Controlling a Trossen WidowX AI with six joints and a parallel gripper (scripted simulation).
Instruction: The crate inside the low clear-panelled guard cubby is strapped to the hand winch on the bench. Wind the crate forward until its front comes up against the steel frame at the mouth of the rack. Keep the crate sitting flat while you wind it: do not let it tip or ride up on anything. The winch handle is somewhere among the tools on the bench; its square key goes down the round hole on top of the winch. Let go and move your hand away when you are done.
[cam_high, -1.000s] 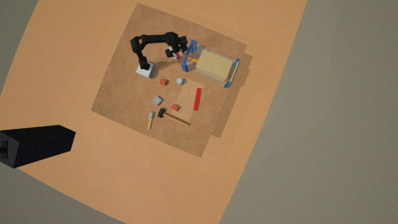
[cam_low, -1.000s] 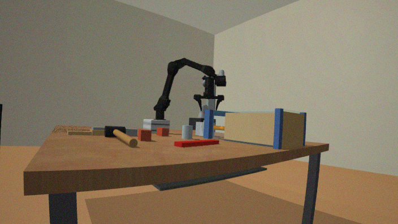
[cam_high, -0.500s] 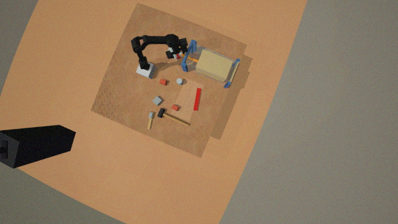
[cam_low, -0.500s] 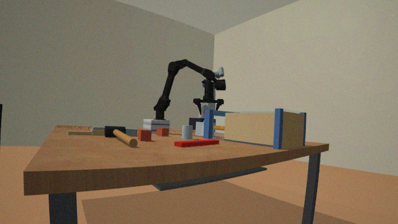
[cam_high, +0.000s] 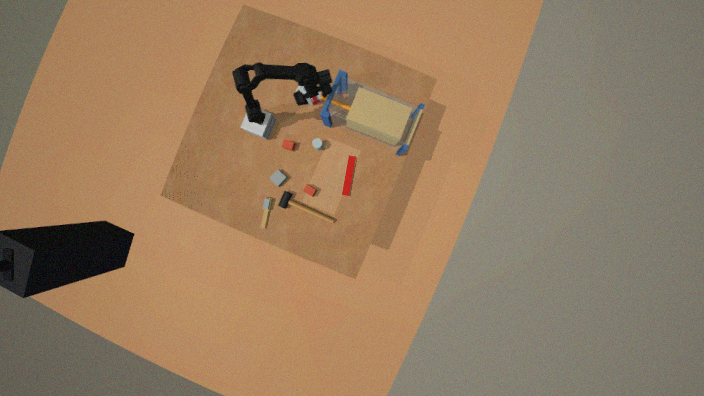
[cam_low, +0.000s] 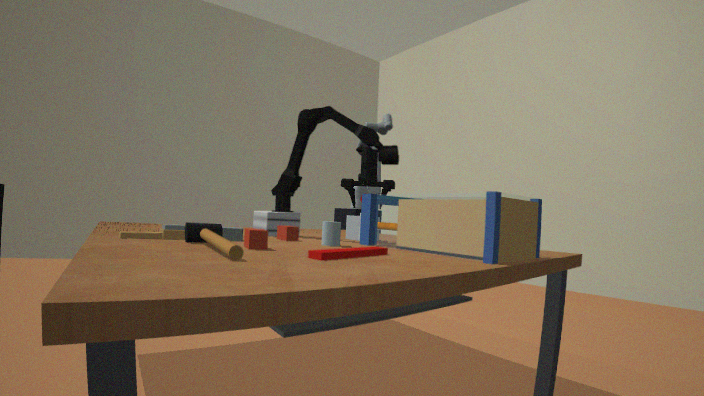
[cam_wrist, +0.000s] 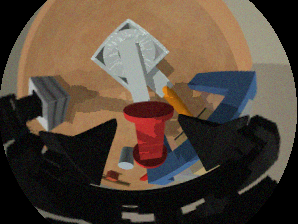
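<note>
The red knob lies 20 mm above my gripper tip. Also, from my gripper tip: winch handle (30 mm behind, 20 mm to the left, 10 mm below); then clear-panelled cubby (320 mm ahead, 40 mm to the left); then grey hand winch (100 mm behind, 50 mm to the left, 80 mm below).
</note>
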